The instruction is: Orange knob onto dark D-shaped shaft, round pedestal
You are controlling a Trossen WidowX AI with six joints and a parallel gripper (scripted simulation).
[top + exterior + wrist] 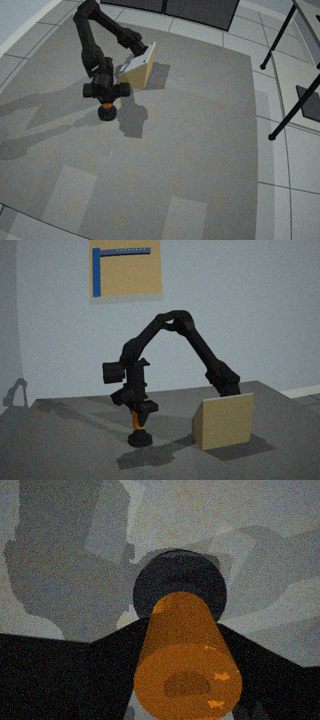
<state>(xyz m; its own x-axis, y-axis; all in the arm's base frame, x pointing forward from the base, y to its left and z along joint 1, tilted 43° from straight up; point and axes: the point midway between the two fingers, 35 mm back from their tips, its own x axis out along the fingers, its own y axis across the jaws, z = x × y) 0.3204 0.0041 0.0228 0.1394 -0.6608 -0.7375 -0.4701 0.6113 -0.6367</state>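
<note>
Right now the orange knob is 2 cm above my gripper tip. Round my gripper tip: dark round pedestal: 4 cm below.
</note>
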